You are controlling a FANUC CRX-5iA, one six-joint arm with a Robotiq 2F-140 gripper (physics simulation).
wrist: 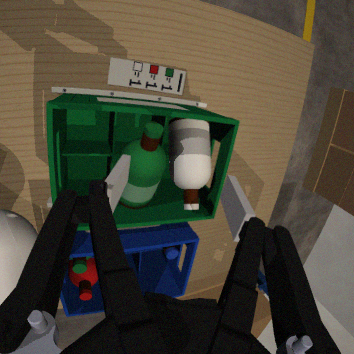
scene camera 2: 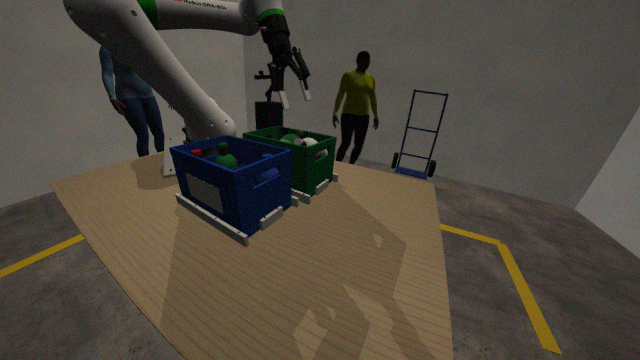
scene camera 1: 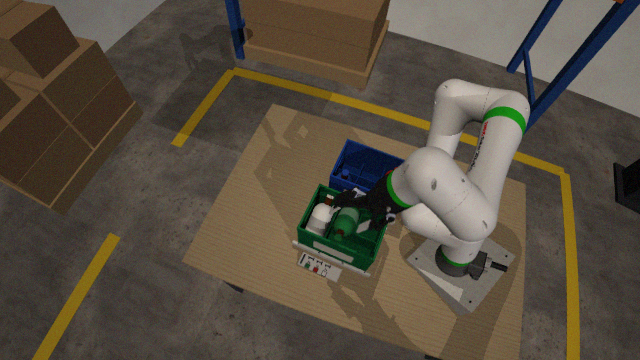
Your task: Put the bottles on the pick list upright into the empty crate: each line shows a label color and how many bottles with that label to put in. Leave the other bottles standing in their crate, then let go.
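Places are measured from the arm's base along level axes (x ahead, y left, z up), in metres.
Pixels of known places: gripper, fingertip midpoint: (wrist: 176,177) (scene camera 2: 297,104) (scene camera 1: 345,219); arm's base at its link origin: (scene camera 2: 205,150) (scene camera 1: 454,259).
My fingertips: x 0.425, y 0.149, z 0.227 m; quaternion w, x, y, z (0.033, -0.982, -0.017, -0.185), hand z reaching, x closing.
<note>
Ahead of a thing's pixels: the offset from my fingertips to its top centre. Level surfaces: height alone.
My gripper (scene camera 1: 349,218) (scene camera 2: 295,95) (wrist: 176,177) is open and empty, high above the green crate {0.006 m ahead, 0.041 m right, 0.099 m down} (scene camera 1: 360,260) (scene camera 2: 315,172) (wrist: 228,165). In that crate a green bottle {0.004 m ahead, 0.042 m right, 0.092 m down} (scene camera 1: 345,222) (scene camera 2: 290,139) (wrist: 145,165) lies tipped, its neck toward the pick list {0.021 m ahead, 0.100 m left, 0.272 m down} (scene camera 1: 320,267) (wrist: 147,75). A white bottle {0.089 m ahead, 0.034 m right, 0.086 m down} (scene camera 1: 320,220) (scene camera 2: 310,141) (wrist: 190,155) lies beside it, its neck toward the blue crate {0.003 m ahead, 0.276 m right, 0.099 m down} (scene camera 2: 240,200) (wrist: 135,237). The blue crate holds a green bottle {0.090 m back, 0.241 m right, 0.111 m down} (scene camera 2: 227,161), a red-capped bottle {0.081 m back, 0.328 m right, 0.111 m down} (scene camera 2: 196,151) (wrist: 82,275) and a blue-capped bottle {0.090 m ahead, 0.220 m right, 0.111 m down} (scene camera 1: 345,174) (wrist: 172,252). The list shows green, red and white squares.
White rails (scene camera 2: 215,220) (wrist: 135,97) edge the crates on the wooden table {0.274 m down} (scene camera 1: 240,225) (scene camera 2: 325,280). The crates stand close together, and dividers split the green crate. Cardboard boxes, two people (scene camera 2: 357,92) (scene camera 2: 132,90) and a hand truck (scene camera 2: 422,129) are beyond the table.
</note>
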